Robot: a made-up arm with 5 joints.
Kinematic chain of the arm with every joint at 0, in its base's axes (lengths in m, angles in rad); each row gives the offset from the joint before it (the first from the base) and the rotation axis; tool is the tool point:
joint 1: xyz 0 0 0.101 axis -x
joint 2: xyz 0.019 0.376 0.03 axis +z
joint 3: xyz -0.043 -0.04 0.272 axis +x
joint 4: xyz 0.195 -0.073 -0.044 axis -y
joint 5: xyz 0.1 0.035 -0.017 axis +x
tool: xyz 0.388 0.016 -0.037
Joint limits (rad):
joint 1: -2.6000..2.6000
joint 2: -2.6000..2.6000
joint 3: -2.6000..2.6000
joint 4: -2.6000..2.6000
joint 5: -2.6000..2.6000
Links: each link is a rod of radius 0.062 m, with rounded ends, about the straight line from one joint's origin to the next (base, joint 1, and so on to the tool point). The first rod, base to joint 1, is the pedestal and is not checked.
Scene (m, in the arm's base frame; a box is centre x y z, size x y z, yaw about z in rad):
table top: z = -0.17
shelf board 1: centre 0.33 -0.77 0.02 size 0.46 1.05 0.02 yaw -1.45
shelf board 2: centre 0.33 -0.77 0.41 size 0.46 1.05 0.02 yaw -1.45
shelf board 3: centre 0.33 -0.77 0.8 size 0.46 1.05 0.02 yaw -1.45
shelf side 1: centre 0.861 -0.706 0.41 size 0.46 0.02 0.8 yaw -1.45
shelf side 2: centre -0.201 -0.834 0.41 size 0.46 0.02 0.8 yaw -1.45
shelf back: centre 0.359 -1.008 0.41 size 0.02 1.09 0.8 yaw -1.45
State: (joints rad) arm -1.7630 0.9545 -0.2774 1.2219 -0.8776
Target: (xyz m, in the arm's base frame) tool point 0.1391 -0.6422 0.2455
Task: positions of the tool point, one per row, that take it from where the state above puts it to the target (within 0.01 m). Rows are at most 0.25 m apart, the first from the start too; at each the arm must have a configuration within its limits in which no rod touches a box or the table.
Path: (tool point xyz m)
1: 0.3992 -0.7055 0.6512
2: 0.5279 -0.5737 0.5988
3: 0.5969 -0.4476 0.5089
4: 0.6142 -0.3433 0.4112
5: 0.5981 -0.2688 0.3278
6: 0.5669 -0.2355 0.2377
7: 0.5327 -0.2423 0.1878
8: 0.4905 -0.3007 0.1621
9: 0.4196 -0.4051 0.1543
10: 0.3014 -0.5312 0.1749
11: 0.1391 -0.6422 0.2455

